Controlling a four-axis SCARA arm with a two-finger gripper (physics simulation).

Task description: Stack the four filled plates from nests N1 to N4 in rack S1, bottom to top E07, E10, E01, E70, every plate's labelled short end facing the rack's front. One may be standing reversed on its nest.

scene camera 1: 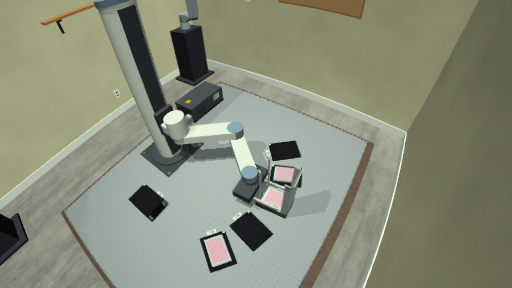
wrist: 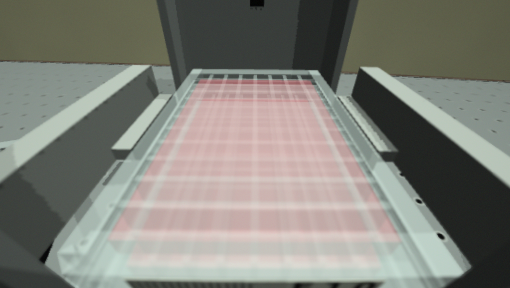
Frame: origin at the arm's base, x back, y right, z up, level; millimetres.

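Seen in the pictures: gripper, fingertip midpoint: (scene camera 1: 282, 199) (wrist: 255, 85); arm's base, link origin: (scene camera 1: 171, 150).
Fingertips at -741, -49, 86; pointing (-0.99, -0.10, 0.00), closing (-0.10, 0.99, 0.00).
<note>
Offsets run from my fingertips to a thing's top centre, as dx, dy, dz. "spot": to the spot under its first point.
My gripper (scene camera 1: 273, 193) (wrist: 255, 85) is shut on a clear-edged plate with pink wells @[+24, +3, -4] (scene camera 1: 274, 198) (wrist: 255, 165), its pads on the two long sides. The plate lies level and low between the uprights of the rack @[+31, +4, +219] (scene camera 1: 289, 198) (wrist: 235, 40). A second grid shows through it, from a plate beneath; the gap between them cannot be judged. Dark lettering at the bottom edge of the wrist view is cut off. A filled plate @[+67, -166, -47] (scene camera 1: 284, 174) sits on a black nest behind the rack, and another filled plate @[+112, +345, -47] (scene camera 1: 218, 250) sits on a nest at the front.
A bare black nest @[+50, +180, -51] (scene camera 1: 251, 230) lies in front of the rack and another bare black nest @[+160, -314, -51] (scene camera 1: 284, 150) lies at the back. A black block @[+548, +381, -3] (scene camera 1: 148, 202) lies at the left. A dark grey box @[spot: +786, -298, +41] (scene camera 1: 200, 101) stands behind the arm's column (scene camera 1: 131, 65).
</note>
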